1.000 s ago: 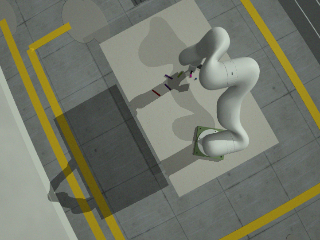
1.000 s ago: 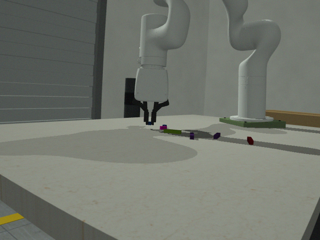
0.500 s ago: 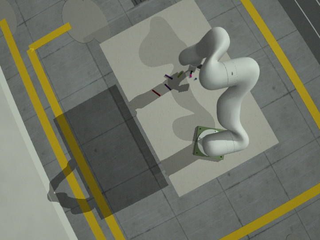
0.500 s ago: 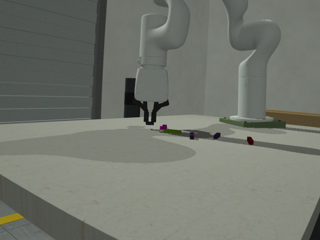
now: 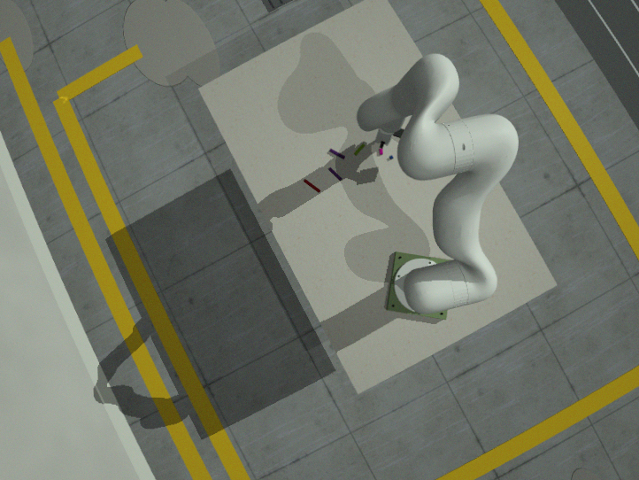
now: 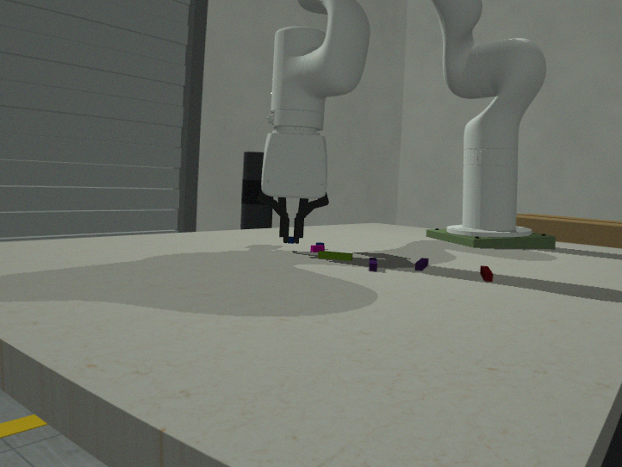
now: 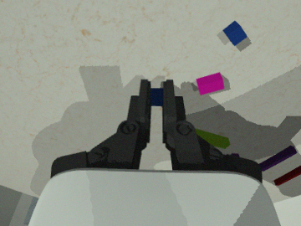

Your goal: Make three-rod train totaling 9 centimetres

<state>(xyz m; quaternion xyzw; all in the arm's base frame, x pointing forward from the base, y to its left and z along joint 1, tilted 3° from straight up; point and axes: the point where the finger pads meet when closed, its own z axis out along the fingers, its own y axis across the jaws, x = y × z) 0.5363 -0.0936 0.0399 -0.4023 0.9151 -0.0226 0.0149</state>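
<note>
My hand is 40 mm past the magenta rod, 30 mm to the right of it and 30 mm above it. Also, from my hand: lime rod: 100 mm to the left, 30 mm below; then red rod: 50 mm behind, 310 mm to the left, 30 mm below.
</note>
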